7 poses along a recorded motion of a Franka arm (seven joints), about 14 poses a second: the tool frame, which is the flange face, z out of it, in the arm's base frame.
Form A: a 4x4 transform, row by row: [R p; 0 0 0 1], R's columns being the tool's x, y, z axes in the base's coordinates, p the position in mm. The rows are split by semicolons.
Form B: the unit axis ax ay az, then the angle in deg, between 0 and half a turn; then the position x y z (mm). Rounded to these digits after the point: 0 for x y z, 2 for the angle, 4 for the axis.
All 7 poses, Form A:
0.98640, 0.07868, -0.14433, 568; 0.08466, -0.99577, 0.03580, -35; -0.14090, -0.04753, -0.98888, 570; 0, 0, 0, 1
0.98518, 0.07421, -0.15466, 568; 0.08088, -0.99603, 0.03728, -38; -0.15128, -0.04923, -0.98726, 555; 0, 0, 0, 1
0.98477, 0.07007, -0.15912, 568; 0.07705, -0.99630, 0.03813, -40; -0.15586, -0.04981, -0.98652, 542; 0, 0, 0, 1
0.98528, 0.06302, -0.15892, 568; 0.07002, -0.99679, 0.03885, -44; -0.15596, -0.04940, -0.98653, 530; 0, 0, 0, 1
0.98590, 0.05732, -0.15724, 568; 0.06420, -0.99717, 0.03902, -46; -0.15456, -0.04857, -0.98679, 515; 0, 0, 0, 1
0.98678, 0.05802, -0.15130, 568; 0.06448, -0.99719, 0.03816, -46; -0.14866, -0.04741, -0.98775, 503; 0, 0, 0, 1
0.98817, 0.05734, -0.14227, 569; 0.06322, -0.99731, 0.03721, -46; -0.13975, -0.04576, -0.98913, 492; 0, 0, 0, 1
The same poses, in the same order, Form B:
-0.9966, -0.0410, 0.0716, 177.60, 568, -35, 570
-0.9963, -0.0389, 0.0768, 177.51, 568, -38, 555
-0.9962, -0.0369, 0.0791, 177.47, 568, -40, 542
-0.9963, -0.0334, 0.0791, 177.46, 568, -44, 530
-0.9965, -0.0305, 0.0783, 177.48, 568, -46, 515
-0.9967, -0.0307, 0.0753, 177.54, 568, -46, 503
-0.9970, -0.0302, 0.0707, 177.62, 569, -46, 492

